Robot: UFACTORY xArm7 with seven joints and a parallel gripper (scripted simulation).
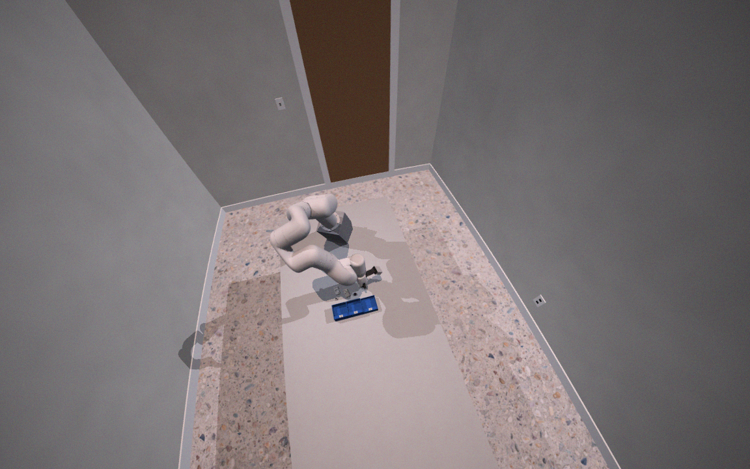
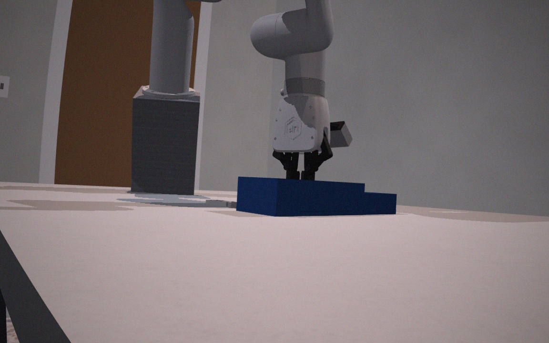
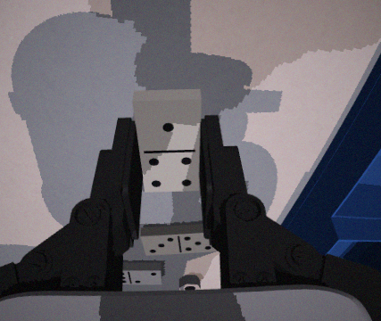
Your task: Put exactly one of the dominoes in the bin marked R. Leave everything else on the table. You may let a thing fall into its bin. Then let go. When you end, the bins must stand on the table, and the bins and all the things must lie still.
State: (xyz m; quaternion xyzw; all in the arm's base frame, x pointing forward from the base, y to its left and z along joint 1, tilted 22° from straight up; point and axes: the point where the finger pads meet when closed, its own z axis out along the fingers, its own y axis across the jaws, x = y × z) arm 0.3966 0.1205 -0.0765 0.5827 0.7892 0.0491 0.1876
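Right now the blue bin is 14 cm ahead of my hand, 6 cm to the right of it and 2 cm below it. From my hand the other things lie so: white domino: 2 cm below; then grey hex nut: 17 cm to the right, 6 cm ahead, 4 cm below.
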